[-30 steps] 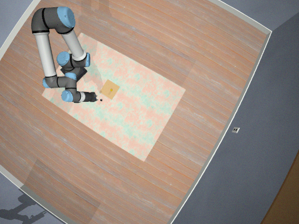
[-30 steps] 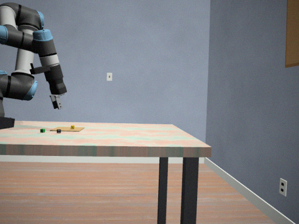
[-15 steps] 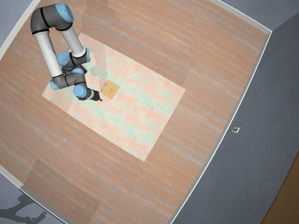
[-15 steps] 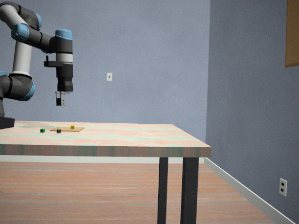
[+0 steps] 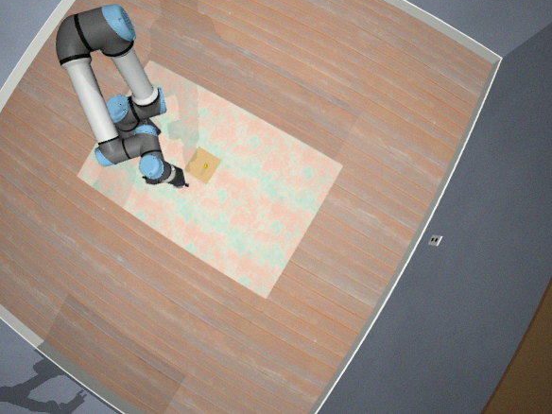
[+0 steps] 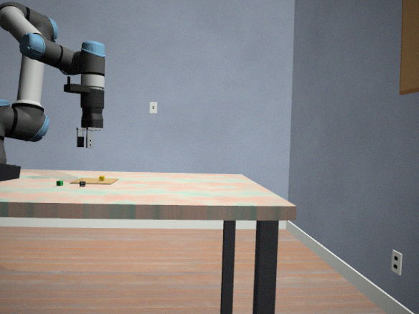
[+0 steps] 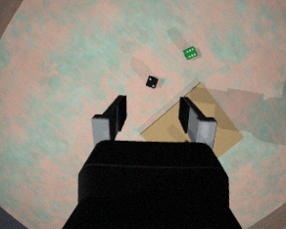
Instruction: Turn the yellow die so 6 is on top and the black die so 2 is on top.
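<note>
Right now the black die is 10 mm to the right of my hand and 140 mm below it. The rest, counted from my hand: yellow die (20 mm ahead, 120 mm to the left, 130 mm below); tan mat (120 mm to the left, 140 mm below); green die (80 mm behind, 140 mm below).
</note>
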